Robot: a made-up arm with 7 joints.
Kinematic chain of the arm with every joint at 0, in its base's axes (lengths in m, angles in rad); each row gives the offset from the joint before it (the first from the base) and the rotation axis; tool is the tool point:
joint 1: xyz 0 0 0.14 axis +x
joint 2: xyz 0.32 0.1 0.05 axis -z
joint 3: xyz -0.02 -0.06 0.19 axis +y
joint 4: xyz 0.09 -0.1 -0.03 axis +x
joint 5: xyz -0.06 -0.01 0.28 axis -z
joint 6: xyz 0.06 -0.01 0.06 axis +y
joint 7: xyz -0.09 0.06 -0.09 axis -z
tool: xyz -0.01 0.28 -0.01
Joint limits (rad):
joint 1: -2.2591..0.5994
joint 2: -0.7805..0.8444
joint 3: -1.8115..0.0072
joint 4: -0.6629..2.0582
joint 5: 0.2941..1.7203
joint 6: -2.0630..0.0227
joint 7: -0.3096..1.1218
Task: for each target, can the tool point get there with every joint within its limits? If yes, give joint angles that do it. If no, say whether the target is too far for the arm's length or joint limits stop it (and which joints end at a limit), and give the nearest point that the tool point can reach.
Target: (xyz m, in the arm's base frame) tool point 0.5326 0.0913 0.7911
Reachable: yes | joints -0.3003 -0.2603 -0.6143 0.5065 0.9959 -1.1295 0.2782
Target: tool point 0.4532 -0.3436 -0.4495
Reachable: no: joint limits stop it (at a limit: joint 1, joint 3, joint 4, joint 5, joint 7) | nearest point 0.4263 -0.2996 -0.2571 | short by 0.199 m
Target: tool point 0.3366 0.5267 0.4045
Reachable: yes | joints -0.9517 0.4102 -0.6229 0.4152 0.4455 -0.8346 -0.0063
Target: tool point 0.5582 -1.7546 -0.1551
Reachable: no: too far | nearest point 0.4161 -0.7393 0.1726 | short by 1.076 m
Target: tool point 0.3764 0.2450 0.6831
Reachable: yes | joints -0.6678 0.4330 -0.4794 0.9044 0.8023 -0.8929 -0.0699
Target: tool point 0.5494 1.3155 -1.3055
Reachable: no: too far | nearest point 0.4587 0.5545 -0.4081 | short by 1.180 m
